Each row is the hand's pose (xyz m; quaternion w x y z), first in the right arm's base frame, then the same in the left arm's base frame.
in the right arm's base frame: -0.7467 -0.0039 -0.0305 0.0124 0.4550 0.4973 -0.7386
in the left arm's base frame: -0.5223 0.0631 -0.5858 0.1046 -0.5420 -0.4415 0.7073
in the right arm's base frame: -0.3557 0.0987 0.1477 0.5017 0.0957 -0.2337 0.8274
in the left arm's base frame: -0.1281 0.0318 -0.3888 0.6157 0.0554 -0.2798 0.7346
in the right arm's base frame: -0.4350 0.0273 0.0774 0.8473 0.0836 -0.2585 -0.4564
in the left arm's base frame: -0.2217 -0.0082 -0.4660 0.7581 0.0765 -0.2728 -0.5873
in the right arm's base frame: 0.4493 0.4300 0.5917 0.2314 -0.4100 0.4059 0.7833
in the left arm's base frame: 0.7161 0.0775 0.1012 0.3699 -0.3518 0.4368 0.7406
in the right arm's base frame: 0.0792 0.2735 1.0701 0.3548 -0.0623 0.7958 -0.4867
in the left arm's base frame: 0.2924 0.0183 0.5565 0.2935 0.0820 0.8019 -0.5139
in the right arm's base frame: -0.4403 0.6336 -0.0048 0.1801 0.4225 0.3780 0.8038
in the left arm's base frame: -0.0381 0.5738 -0.5099 0.2980 0.4639 0.2810 0.7855
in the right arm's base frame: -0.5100 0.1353 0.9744 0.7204 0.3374 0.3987 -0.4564
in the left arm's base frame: -0.3053 0.0724 0.4331 0.6393 0.4250 0.3394 -0.5435
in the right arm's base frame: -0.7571 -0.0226 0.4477 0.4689 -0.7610 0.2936 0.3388
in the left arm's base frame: -0.5619 0.0245 -0.1103 0.5434 -0.6996 0.3880 0.2544
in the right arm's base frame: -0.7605 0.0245 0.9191 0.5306 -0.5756 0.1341 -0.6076
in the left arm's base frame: -0.5745 0.0467 0.3627 0.4492 -0.5196 0.2277 -0.6902
